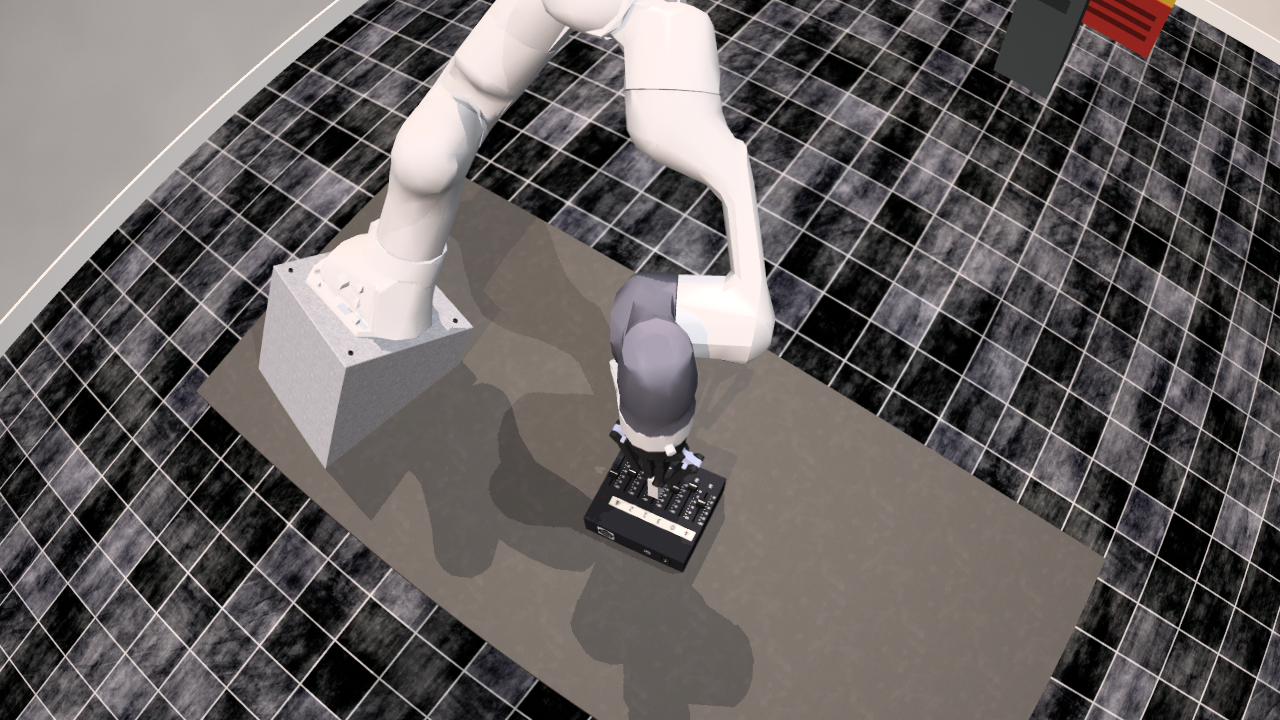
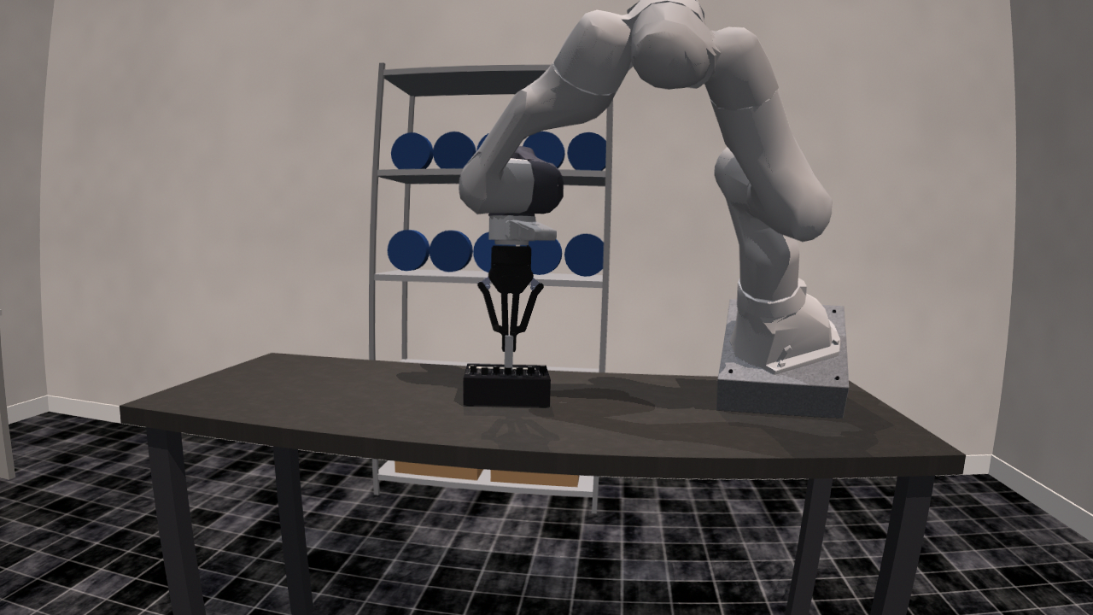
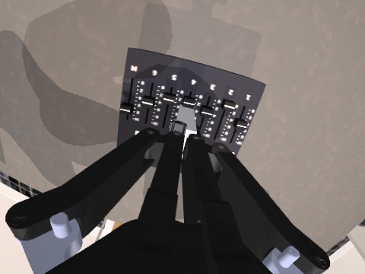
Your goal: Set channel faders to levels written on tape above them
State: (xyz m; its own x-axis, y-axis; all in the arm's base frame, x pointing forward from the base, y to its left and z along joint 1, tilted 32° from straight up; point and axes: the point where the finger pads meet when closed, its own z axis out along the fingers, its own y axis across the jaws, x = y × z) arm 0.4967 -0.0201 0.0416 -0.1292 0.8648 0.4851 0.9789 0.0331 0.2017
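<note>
Now: hand 70 mm past the master fader, 30 mm above it and 10 mm to the left of it.
</note>
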